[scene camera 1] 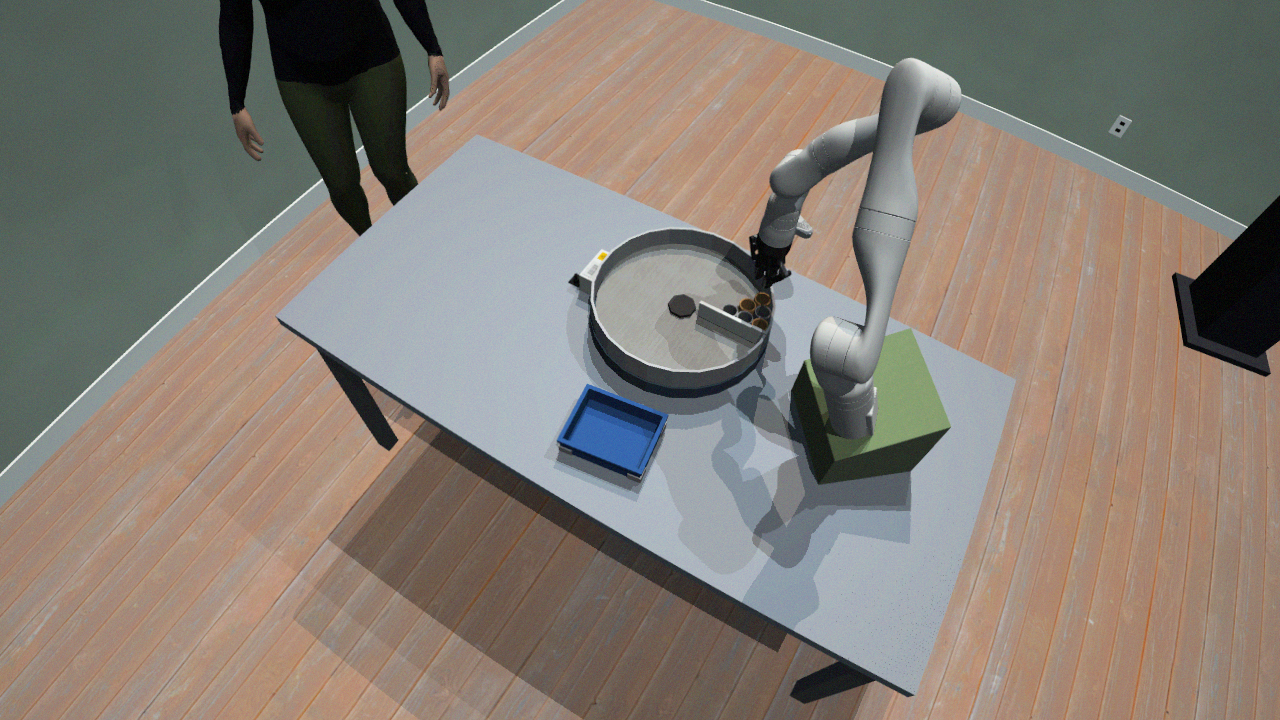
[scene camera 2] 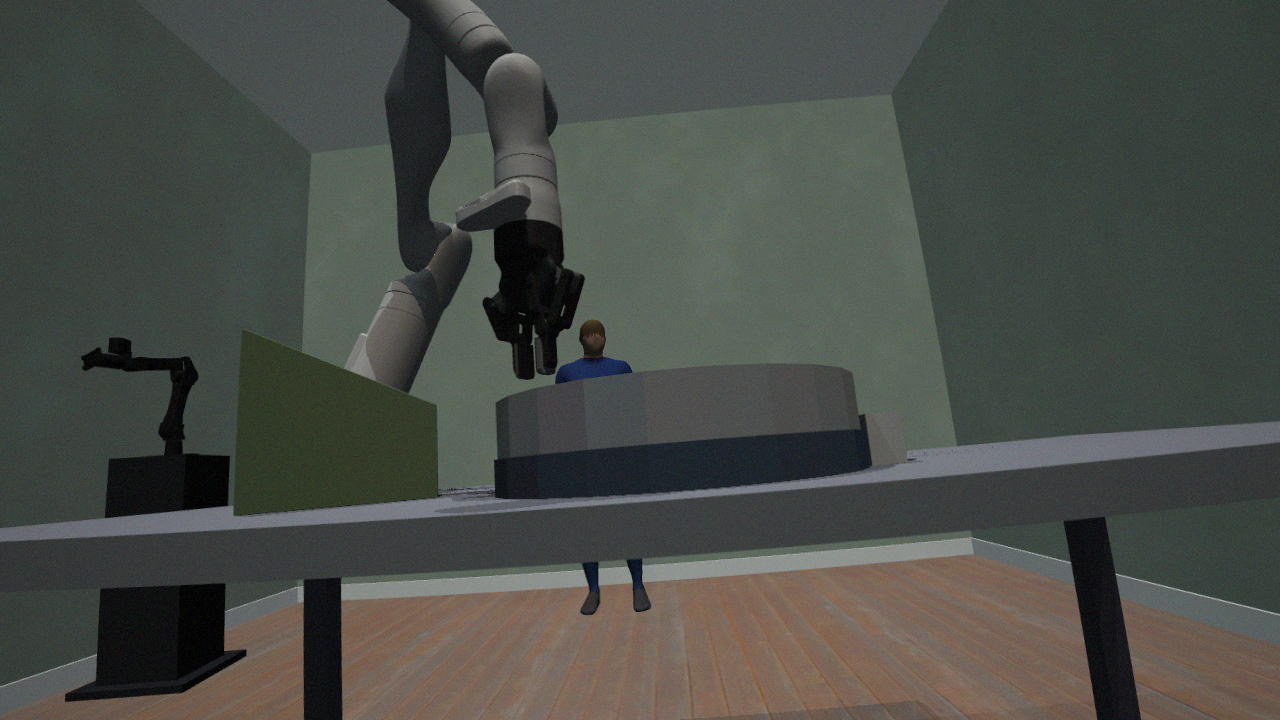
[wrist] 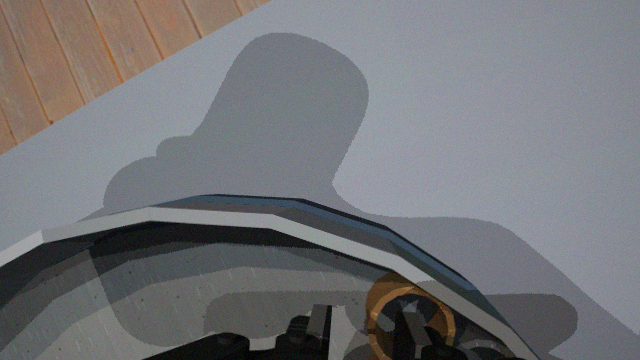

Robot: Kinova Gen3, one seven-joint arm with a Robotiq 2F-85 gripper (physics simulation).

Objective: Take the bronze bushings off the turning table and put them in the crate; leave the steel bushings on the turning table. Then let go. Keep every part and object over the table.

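Places are measured from the arm's base along level axes (x ahead, y left, z up), in millimetres.
Where they show: gripper, fingertip midpoint: (scene camera 1: pixel 762 282) (scene camera 2: pixel 535 376) (wrist: pixel 362 334); arm's base, origin of the base link: (scene camera 1: pixel 853 418) (scene camera 2: pixel 370 403).
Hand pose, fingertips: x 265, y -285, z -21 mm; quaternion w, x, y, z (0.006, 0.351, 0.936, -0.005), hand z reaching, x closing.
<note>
Things, the pixels of their top centre, and the offset from my fingertips. "spot": a spot on its surface instead.
- grey divider bar, surface spot: (scene camera 1: pixel 729 320) spot: 41 mm ahead, 111 mm left, 30 mm down
- bronze bushing, middle of its top: (wrist: pixel 411 329) (scene camera 1: pixel 762 298) 13 mm back, 20 mm left, 31 mm down
- blue crate, middle of its top: (scene camera 1: pixel 613 427) 190 mm ahead, 436 mm left, 72 mm down
- small white box, surface spot: (scene camera 1: pixel 590 266) spot: 403 mm ahead, 58 mm left, 63 mm down
- dark hub, middle of its top: (scene camera 1: pixel 682 304) 159 mm ahead, 87 mm left, 61 mm down
The round turning table (scene camera 1: pixel 626 246) (scene camera 2: pixel 670 403) (wrist: pixel 223 219) stands mid-table. A cluster of bronze and steel bushings (scene camera 1: pixel 753 309) sits against its right wall, behind a grey divider bar (scene camera 1: pixel 729 320). My gripper (scene camera 1: pixel 769 273) (scene camera 2: pixel 535 367) (wrist: pixel 362 334) is low at the table's far right rim, over that cluster. In the wrist view its fingers stand a little apart, one inside a bronze bushing (wrist: pixel 380 295) and one outside its wall, not clamped on it. The other bushings are hidden in the wrist view. The blue crate (scene camera 1: pixel 626 403) lies in front of the turning table and holds nothing.
My arm stands on a green block (scene camera 1: pixel 913 393) (scene camera 2: pixel 322 429) to the right. A small white box (scene camera 1: pixel 590 266) sits at the turning table's left. A dark hub (scene camera 1: pixel 682 306) marks its centre. A person (scene camera 1: pixel 340 89) stands by the far left table edge; another person (scene camera 2: pixel 592 353) stands behind. A black pedestal (scene camera 1: pixel 1235 286) (scene camera 2: pixel 165 483) stands off the table.
</note>
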